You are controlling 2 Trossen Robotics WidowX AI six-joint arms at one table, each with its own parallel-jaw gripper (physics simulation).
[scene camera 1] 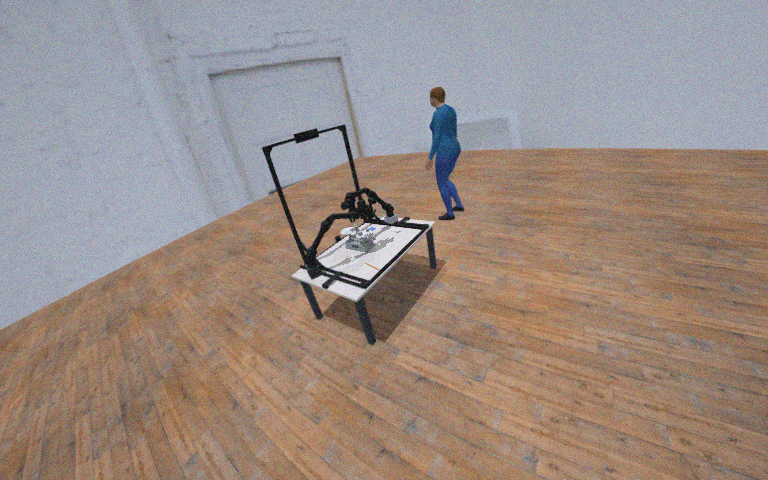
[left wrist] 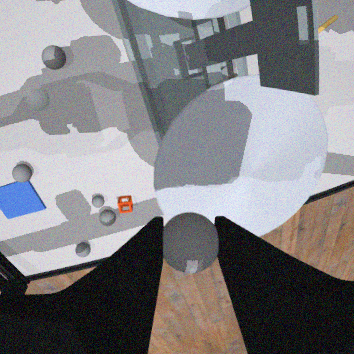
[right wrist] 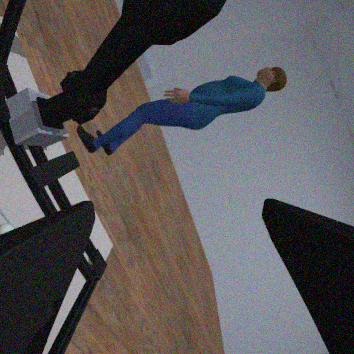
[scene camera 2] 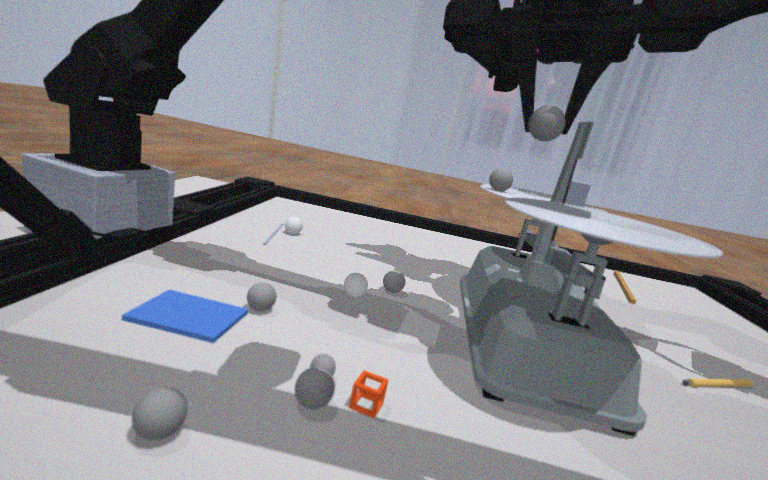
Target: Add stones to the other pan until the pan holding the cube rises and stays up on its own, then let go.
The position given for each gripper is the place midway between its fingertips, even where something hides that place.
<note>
The right gripper (right wrist: pixel 179 208) is open, holding nothing. The table carries a blue flat pad (scene camera 2: pixel 176 312) and an orange wire cube (scene camera 2: pixel 377 396). Also in view: the left gripper (scene camera 2: pixel 545 132) and a grey balance scale (scene camera 2: pixel 536 337).
The grey balance scale also shows in the left wrist view (left wrist: pixel 251 147). The left gripper also shows in the left wrist view (left wrist: pixel 188 224). The right wrist view misses the orange wire cube: it is out of frame. The right wrist view does not show the blue flat pad: it is out of frame.
</note>
